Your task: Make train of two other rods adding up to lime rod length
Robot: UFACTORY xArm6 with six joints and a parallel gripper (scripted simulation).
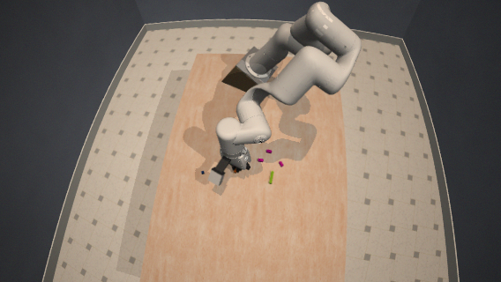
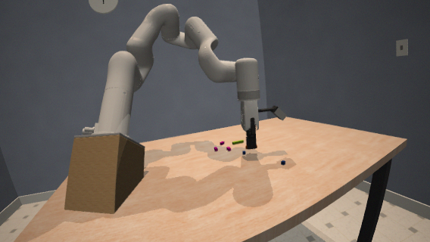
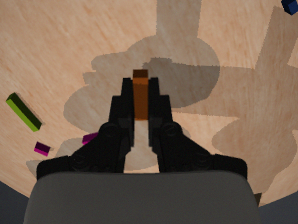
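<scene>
Now: the lime rod 13 cm to the left of my hand, 4 cm below it and 2 cm ahead of it. The rest, counted from my hand: orange rod: 2 cm below.
</scene>
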